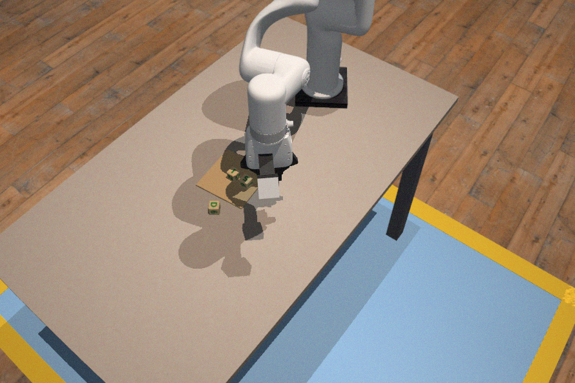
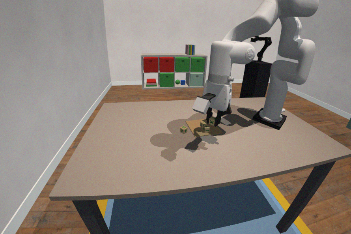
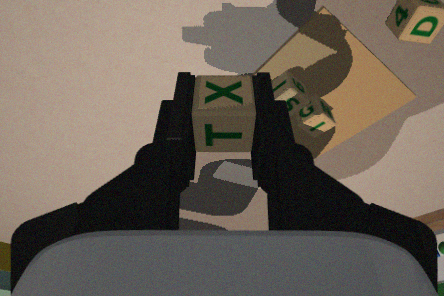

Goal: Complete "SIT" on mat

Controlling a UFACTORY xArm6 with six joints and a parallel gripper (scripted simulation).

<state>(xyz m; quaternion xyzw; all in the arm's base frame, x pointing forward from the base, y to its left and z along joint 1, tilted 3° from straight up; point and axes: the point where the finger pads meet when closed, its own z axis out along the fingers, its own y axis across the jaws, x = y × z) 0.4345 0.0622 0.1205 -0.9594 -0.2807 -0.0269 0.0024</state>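
My hand is 40 mm past the I block, 130 mm to the left of it and 100 mm above it. Also, from my hand: T block 10 mm below; then S block 30 mm behind, 90 mm to the right, 100 mm below; then D block 70 mm ahead, 120 mm to the right, 110 mm below.
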